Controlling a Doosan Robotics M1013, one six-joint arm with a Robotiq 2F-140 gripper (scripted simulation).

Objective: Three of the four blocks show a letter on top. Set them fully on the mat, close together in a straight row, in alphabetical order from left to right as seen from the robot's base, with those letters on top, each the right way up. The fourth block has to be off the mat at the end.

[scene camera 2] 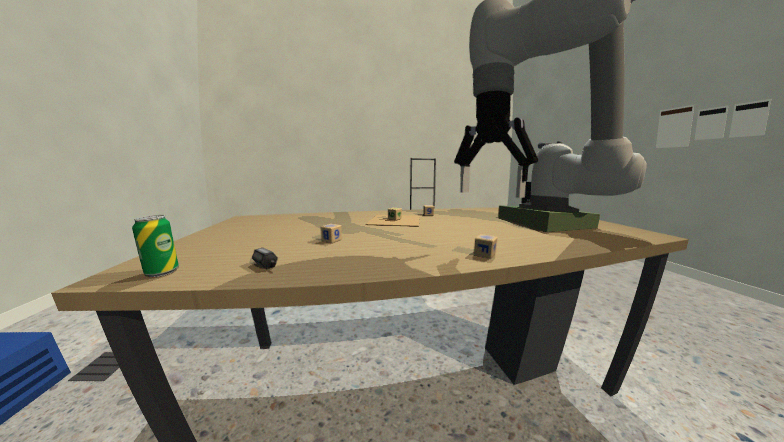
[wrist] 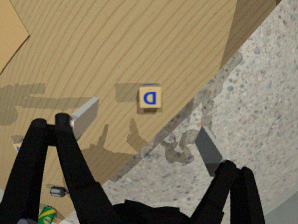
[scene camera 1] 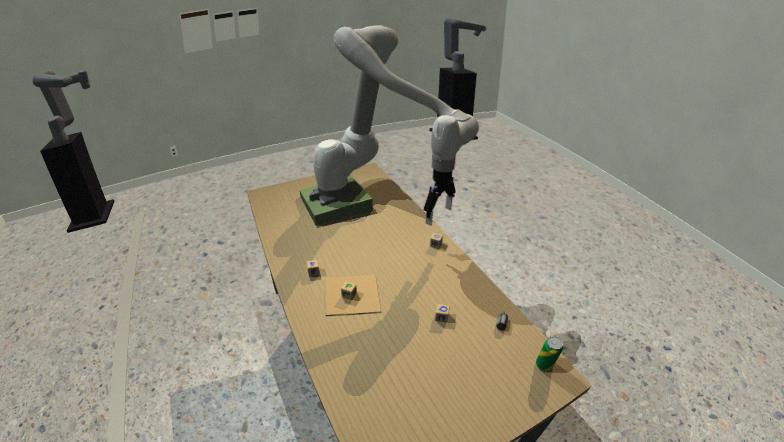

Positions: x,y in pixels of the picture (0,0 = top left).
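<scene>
My gripper is visible to me in the wrist view (pixel 150 121), and scene camera 1 and scene camera 2 show it too. On my gripper, (scene camera 2: pixel 517 124) and (scene camera 1: pixel 452 180) are the same spot.
</scene>
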